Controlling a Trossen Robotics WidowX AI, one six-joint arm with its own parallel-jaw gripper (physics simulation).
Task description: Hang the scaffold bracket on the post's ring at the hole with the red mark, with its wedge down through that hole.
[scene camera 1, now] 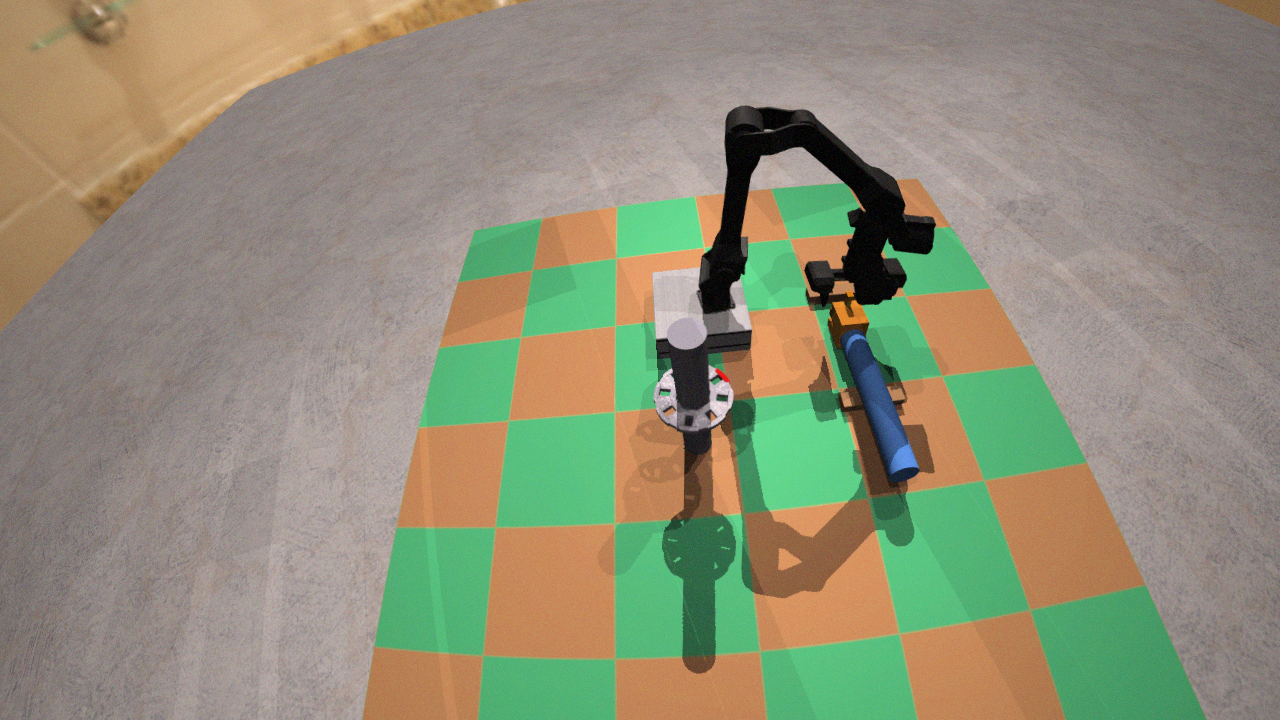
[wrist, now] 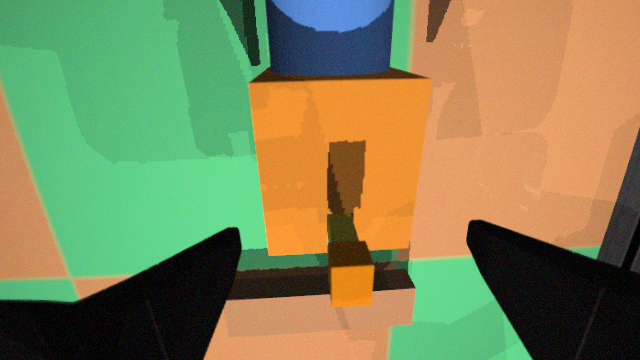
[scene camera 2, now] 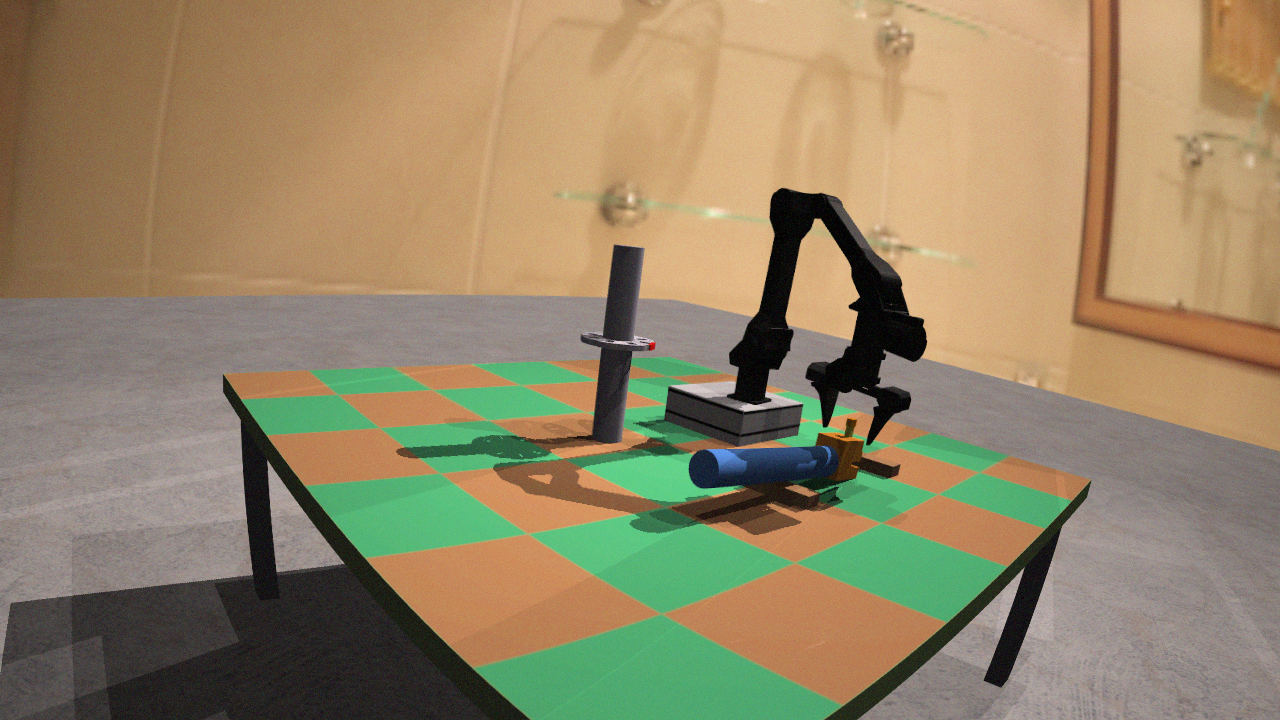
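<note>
The scaffold bracket lies level: a blue tube point(scene camera 1: 877, 402) point(scene camera 2: 769, 467) point(wrist: 330, 50) with an orange head point(scene camera 1: 837, 322) point(scene camera 2: 834, 459) point(wrist: 295, 165) at the end near the arm. Its orange wedge point(scene camera 2: 851, 428) point(wrist: 352, 286) sticks up from the head. My gripper point(scene camera 1: 848, 299) point(scene camera 2: 848, 434) point(wrist: 353, 234) is open and empty above the head, one finger on each side, with the wedge between them in the wrist view. The grey post point(scene camera 1: 690, 362) point(scene camera 2: 623, 295) stands upright and bears a holed ring point(scene camera 1: 664, 411) point(scene camera 2: 594, 339). The red mark point(scene camera 1: 722, 375) point(scene camera 2: 651, 346) is on the ring's rim.
A brown bar point(scene camera 1: 856, 401) point(scene camera 2: 801, 496) lies under the tube, and another brown bar point(scene camera 2: 880, 466) point(wrist: 280, 319) lies by the head. The arm's grey base block point(scene camera 1: 675, 300) point(scene camera 2: 729, 419) stands behind the post in scene camera 1, on the green and orange checkered table point(scene camera 1: 554, 582) point(scene camera 2: 617, 573).
</note>
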